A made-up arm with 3 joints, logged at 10 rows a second.
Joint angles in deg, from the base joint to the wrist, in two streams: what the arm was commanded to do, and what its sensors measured. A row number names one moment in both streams.
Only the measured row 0 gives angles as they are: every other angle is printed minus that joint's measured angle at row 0.
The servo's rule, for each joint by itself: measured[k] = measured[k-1] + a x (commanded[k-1-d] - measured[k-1]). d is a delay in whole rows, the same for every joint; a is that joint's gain. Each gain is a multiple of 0.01, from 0.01 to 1. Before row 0 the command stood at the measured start. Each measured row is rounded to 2 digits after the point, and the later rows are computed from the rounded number. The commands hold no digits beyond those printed.
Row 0, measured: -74.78, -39.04, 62.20
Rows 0 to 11, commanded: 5.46, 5.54, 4.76; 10.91, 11.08, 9.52; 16.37, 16.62, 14.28; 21.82, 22.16, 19.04; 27.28, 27.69, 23.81; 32.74, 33.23, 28.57; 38.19, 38.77, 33.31; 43.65, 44.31, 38.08; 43.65, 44.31, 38.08; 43.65, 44.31, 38.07; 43.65, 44.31, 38.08; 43.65, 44.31, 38.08
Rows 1 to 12, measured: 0.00, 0.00, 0.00; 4.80, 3.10, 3.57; 10.18, 7.57, 8.03; 15.63, 12.64, 12.72; 21.08, 17.97, 17.46; 26.54, 23.41, 22.22; 32.00, 28.91, 26.98; 37.45, 34.43, 31.73; 42.91, 39.96, 36.49; 43.56, 42.40, 37.68; 43.64, 43.47, 37.97; 43.65, 43.94, 38.05
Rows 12 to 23, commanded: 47.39, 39.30, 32.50; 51.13, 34.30, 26.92; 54.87, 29.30, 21.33; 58.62, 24.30, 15.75; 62.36, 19.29, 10.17; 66.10, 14.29, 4.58; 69.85, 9.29, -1.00; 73.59, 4.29, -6.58; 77.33, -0.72, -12.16; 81.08, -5.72, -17.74; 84.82, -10.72, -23.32; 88.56, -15.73, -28.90
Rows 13 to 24, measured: 43.65, 44.15, 38.07; 46.94, 41.43, 33.89; 50.63, 37.44, 28.66; 54.36, 32.88, 23.16; 58.11, 28.08, 17.60; 61.85, 23.16, 12.03; 65.59, 18.19, 6.44; 69.34, 13.21, 0.86; 73.08, 8.21, -4.72; 76.82, 3.21, -10.30; 80.57, -1.79, -15.88; 84.31, -6.79, -21.46
